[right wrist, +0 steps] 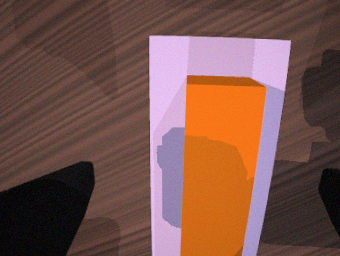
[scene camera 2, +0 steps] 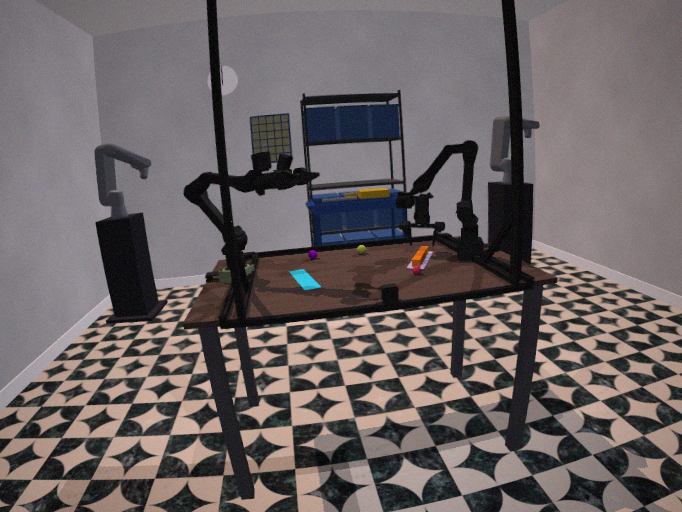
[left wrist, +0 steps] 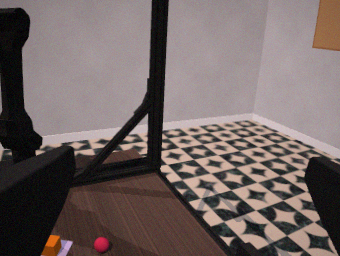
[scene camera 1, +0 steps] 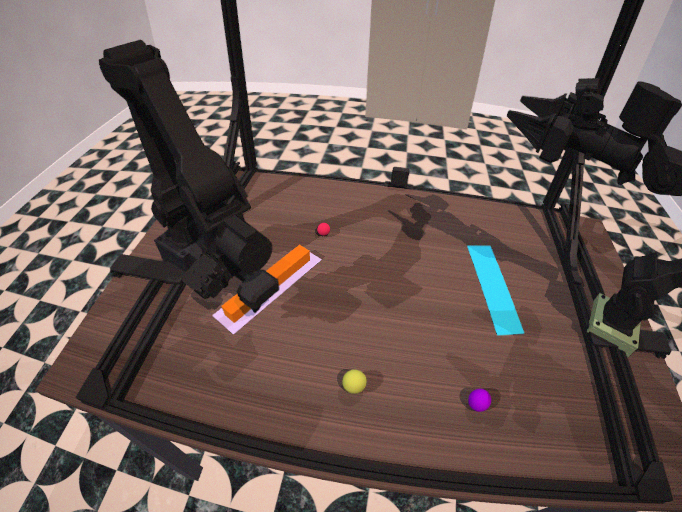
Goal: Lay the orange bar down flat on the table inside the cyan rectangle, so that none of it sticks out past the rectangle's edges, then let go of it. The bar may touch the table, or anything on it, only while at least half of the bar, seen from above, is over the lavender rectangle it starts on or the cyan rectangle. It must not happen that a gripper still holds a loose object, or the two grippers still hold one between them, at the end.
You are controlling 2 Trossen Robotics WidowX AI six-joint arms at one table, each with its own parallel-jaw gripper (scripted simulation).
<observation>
I see my left gripper, my right gripper, an orange bar and a lavender rectangle.
My left gripper is seen too in scene camera 2 and in the left wrist view. My right gripper is seen too in the right wrist view.
</observation>
